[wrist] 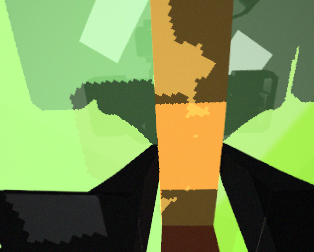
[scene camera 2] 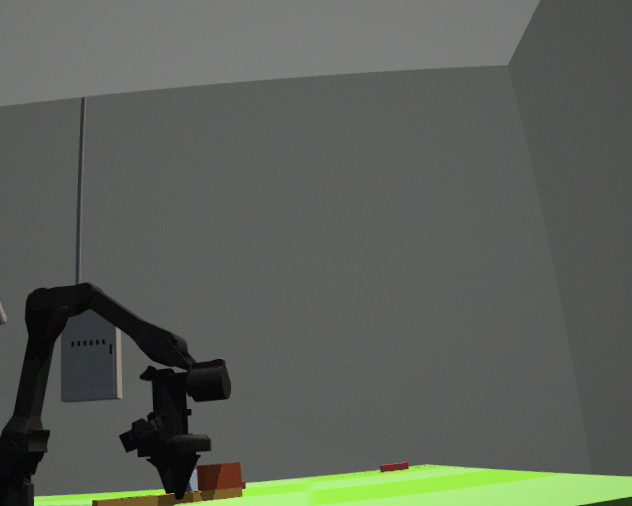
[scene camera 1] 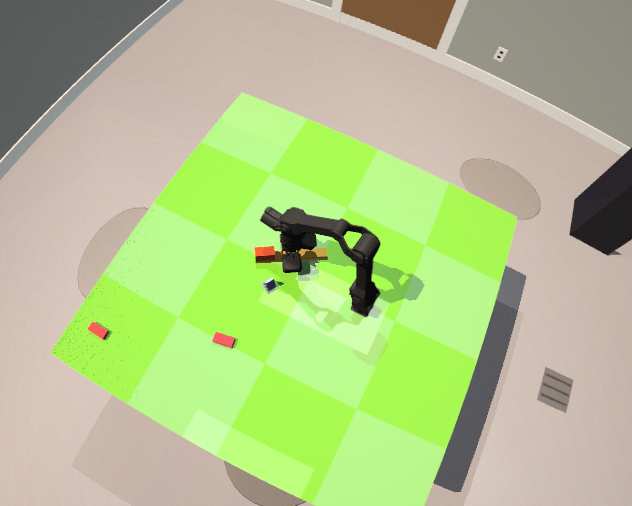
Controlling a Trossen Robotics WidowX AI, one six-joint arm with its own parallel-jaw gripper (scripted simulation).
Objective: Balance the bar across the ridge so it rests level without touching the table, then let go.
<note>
The pictures show: my gripper and a bar.
My gripper is seen too in the wrist view.
</note>
